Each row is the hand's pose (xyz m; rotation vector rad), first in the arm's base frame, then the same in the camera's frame.
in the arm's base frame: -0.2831 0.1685 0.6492 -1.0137 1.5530 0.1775
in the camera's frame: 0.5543 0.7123 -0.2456 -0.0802 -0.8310 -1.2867
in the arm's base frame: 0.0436 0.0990 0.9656 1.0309 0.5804 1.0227
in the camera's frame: 0.1498 0.8084 -0.4426 -0.8911 -1.7317 0.8427
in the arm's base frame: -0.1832 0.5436 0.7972 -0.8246 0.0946 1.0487
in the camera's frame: 0.4946 1.1203 -0.1948 -1.5597 -1.7380 -1.2778
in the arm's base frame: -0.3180 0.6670 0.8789 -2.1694 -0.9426 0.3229
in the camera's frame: 0.6250 1.2576 -0.2598 0.9182 0.5763 2.2208
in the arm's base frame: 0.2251 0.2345 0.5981 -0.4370 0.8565 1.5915
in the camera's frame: 0.0996 0.7835 -0.0145 -1.5209 -1.0147 -0.5422
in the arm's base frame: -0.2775 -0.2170 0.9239 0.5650 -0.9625 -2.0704
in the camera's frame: 0.4029 0.4848 -0.6321 -1.7405 1.3002 -0.0871
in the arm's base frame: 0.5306 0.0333 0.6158 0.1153 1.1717 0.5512
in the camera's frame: -0.2332 0.6307 -0.0118 -0.3926 -1.5112 -0.2610
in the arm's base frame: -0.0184 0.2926 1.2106 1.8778 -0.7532 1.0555
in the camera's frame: 0.1828 1.0843 -0.5980 1.1492 1.7215 -2.1293
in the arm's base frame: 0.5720 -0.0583 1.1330 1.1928 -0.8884 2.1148
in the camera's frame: -0.4240 0.7747 -0.4813 2.3360 1.0633 -1.5219
